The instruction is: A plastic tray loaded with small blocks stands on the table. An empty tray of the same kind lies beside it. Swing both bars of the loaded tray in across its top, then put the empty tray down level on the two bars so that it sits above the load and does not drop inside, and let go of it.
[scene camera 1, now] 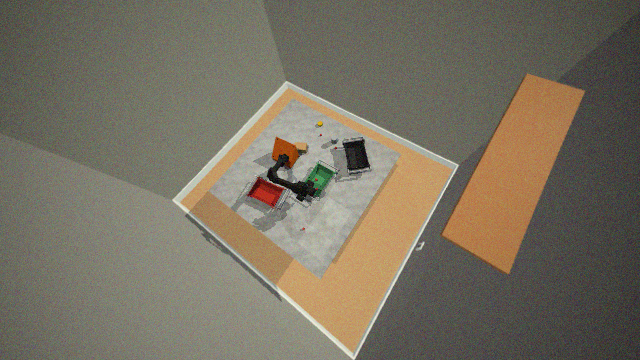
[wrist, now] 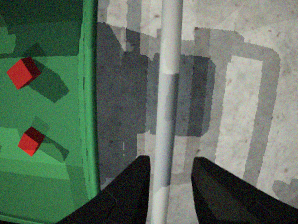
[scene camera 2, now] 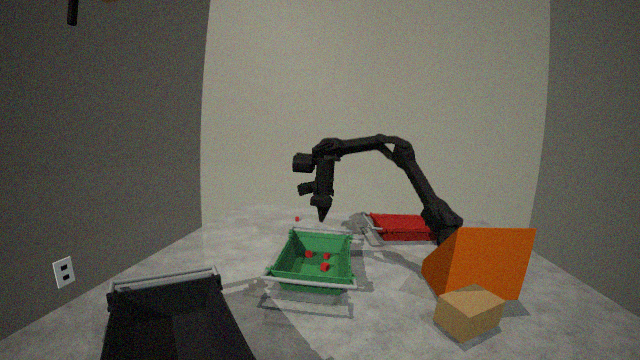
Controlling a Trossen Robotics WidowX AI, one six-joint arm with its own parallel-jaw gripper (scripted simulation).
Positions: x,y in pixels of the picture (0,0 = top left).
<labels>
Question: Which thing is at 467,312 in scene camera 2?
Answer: A tan box.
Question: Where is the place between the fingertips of the gripper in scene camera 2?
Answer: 321,221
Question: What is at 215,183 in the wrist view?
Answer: The gripper.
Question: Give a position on a red tray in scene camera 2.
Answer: At 391,227
</labels>
